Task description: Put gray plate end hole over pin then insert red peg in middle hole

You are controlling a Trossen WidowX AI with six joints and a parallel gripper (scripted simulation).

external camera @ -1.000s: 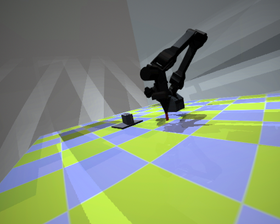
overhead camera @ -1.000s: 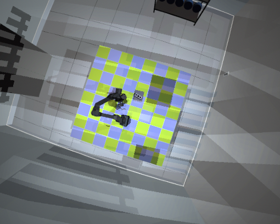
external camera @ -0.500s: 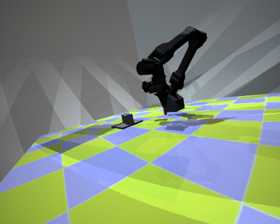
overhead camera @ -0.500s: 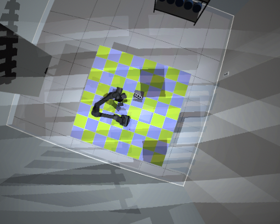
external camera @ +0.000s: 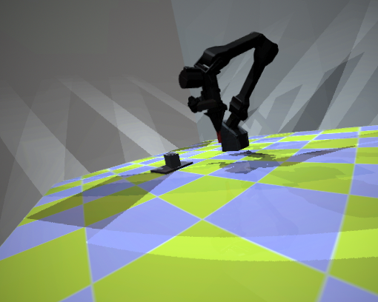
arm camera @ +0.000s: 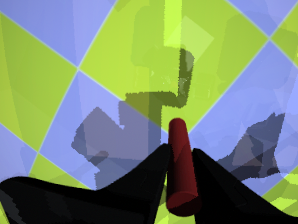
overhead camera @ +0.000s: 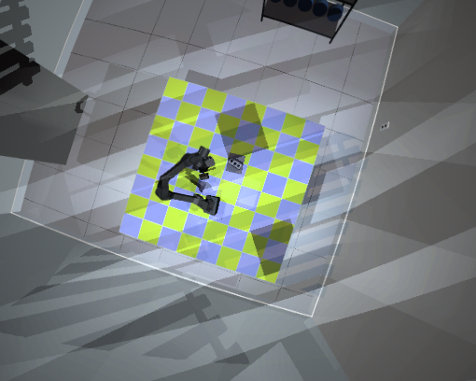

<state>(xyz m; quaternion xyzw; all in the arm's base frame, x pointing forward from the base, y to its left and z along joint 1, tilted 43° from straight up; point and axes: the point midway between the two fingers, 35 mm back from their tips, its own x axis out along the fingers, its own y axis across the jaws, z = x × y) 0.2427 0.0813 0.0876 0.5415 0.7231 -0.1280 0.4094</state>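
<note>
My gripper tip is now 200 mm to the left of the gray plate, 90 mm short of it and 70 mm above it. Also, from my gripper tip: red peg right at my gripper tip; then dark base 180 mm to the right, 110 mm below, 100 mm ahead.
</note>
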